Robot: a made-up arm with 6 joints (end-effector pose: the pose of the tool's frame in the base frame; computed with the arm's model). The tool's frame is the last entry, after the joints.
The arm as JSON. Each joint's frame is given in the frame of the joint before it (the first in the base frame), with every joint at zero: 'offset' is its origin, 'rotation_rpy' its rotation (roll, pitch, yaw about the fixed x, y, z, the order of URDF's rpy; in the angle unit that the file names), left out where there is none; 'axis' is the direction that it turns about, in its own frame. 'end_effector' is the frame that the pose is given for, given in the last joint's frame.
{
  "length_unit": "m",
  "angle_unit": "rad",
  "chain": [
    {
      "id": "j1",
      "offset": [
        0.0,
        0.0,
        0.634
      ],
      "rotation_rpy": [
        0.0,
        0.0,
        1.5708
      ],
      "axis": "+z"
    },
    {
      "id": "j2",
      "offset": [
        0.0,
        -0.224,
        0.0
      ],
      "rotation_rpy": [
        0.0,
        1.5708,
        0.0
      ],
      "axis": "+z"
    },
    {
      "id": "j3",
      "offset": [
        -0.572,
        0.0,
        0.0
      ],
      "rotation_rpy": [
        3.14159,
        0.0,
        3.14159
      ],
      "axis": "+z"
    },
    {
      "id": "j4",
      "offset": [
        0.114,
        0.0,
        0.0
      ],
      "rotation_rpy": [
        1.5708,
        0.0,
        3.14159
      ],
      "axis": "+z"
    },
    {
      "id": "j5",
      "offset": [
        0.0,
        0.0,
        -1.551
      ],
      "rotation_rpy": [
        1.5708,
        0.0,
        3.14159
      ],
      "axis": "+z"
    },
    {
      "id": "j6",
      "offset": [
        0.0,
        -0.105,
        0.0
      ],
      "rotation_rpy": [
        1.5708,
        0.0,
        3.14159
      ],
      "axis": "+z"
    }
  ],
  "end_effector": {
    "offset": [
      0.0,
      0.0,
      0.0
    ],
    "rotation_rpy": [
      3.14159,
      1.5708,
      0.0
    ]
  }
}
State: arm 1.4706 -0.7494 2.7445 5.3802 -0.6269 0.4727
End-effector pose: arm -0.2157 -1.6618 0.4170 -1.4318 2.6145 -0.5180
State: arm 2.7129 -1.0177 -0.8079 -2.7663 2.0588 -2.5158
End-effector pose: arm -1.0776 0.5299 1.2744 -2.5641 -0.2503 1.6695
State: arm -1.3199 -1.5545 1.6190 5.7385 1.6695 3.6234
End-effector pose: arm -0.5195 1.8090 0.3909 -1.4686 1.2393 2.1791
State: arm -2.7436 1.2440 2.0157 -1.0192 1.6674 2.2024
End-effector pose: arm -1.6499 -0.5971 2.0131 0.4279 -0.0698 1.5136
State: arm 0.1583 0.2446 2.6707 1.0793 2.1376 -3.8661
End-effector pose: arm -0.8692 -0.0597 2.0518 -0.8158 0.3071 1.5747
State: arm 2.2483 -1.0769 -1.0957 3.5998 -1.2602 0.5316
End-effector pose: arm -0.8537 0.9906 1.0790 -0.8401 -1.6465 -1.5414
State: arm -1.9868 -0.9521 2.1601 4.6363 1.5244 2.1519
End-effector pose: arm 0.6318 1.6890 0.9055 0.7043 2.8503 0.9211
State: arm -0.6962 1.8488 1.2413 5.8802 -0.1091 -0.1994
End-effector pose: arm 1.6850 -1.4025 -0.3829 0.8163 0.4694 -0.8184
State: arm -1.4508 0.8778 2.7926 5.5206 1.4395 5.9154
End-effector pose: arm -0.0764 0.0329 2.4087 -1.0335 -2.7178 0.9117
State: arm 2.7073 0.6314 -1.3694 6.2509 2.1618 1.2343
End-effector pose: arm -0.1097 0.0540 -0.3448 -0.1913 -1.6002 2.1361
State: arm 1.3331 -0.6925 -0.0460 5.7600 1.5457 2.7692
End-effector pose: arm 0.2807 0.9357 2.1737 -0.5990 -0.6048 -1.0547
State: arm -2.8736 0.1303 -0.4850 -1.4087 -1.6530 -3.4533
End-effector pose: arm -1.5289 -0.5269 0.3902 -0.5115 0.4300 -1.0749
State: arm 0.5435 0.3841 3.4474 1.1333 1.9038 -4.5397
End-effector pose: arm -0.9759 -0.4846 1.1274 -0.5650 0.1012 1.7946
